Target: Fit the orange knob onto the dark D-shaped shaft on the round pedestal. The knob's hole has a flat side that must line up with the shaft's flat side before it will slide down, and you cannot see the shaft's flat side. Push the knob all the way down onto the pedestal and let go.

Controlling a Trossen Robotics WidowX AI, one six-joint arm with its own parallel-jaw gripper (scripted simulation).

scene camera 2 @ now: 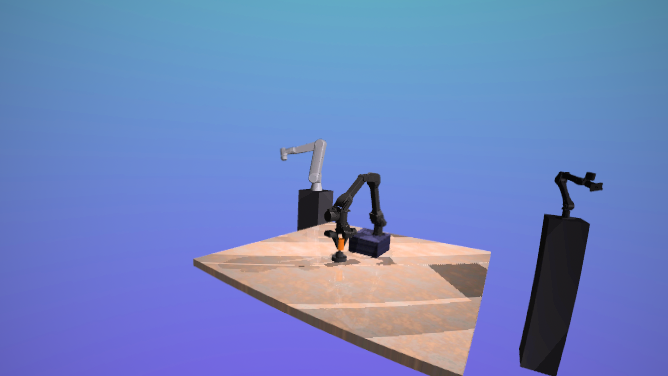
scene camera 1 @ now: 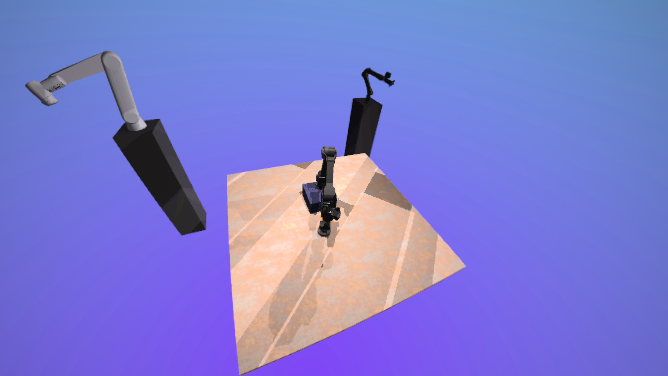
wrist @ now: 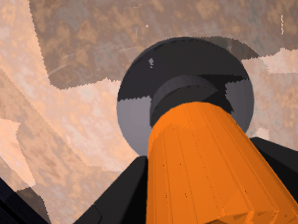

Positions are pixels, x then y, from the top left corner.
Labels:
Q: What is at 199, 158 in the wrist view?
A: An orange knob.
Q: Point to a round pedestal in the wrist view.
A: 181, 70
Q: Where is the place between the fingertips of my gripper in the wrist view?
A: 198, 157

